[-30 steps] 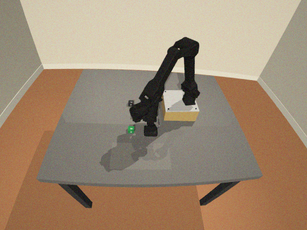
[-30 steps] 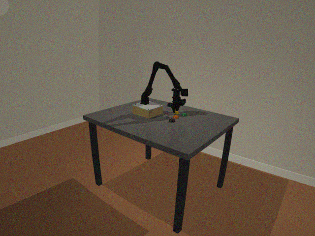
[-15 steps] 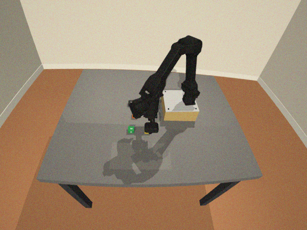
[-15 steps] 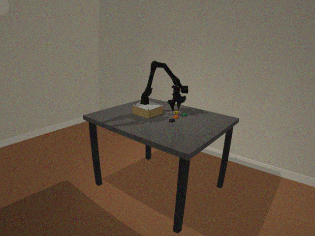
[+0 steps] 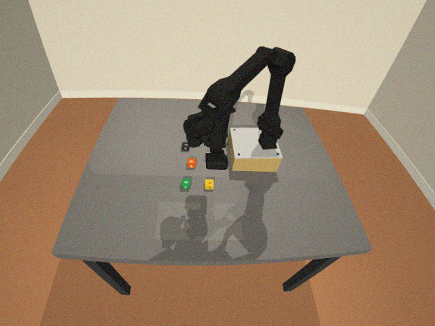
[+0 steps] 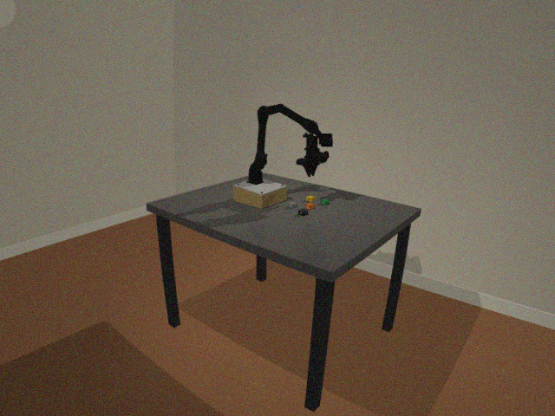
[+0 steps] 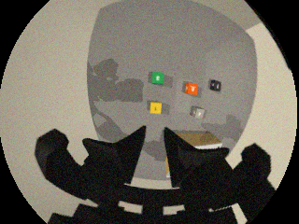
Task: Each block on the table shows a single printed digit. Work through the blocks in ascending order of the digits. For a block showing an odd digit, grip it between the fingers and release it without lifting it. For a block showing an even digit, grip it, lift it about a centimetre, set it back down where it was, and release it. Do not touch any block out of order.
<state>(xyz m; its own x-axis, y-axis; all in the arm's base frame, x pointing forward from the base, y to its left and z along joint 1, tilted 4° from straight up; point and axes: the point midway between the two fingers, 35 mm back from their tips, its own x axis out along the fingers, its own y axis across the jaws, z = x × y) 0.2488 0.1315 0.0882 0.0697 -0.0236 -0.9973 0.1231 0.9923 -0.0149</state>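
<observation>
The green block is 12 cm below my gripper tip, 9 cm ahead of it and 1 cm to the right of it. Round my gripper tip: orange block: 12 cm to the right, 12 cm below, 6 cm ahead; yellow block: 12 cm below; grey block: 15 cm to the right, 12 cm below, 2 cm behind.
</observation>
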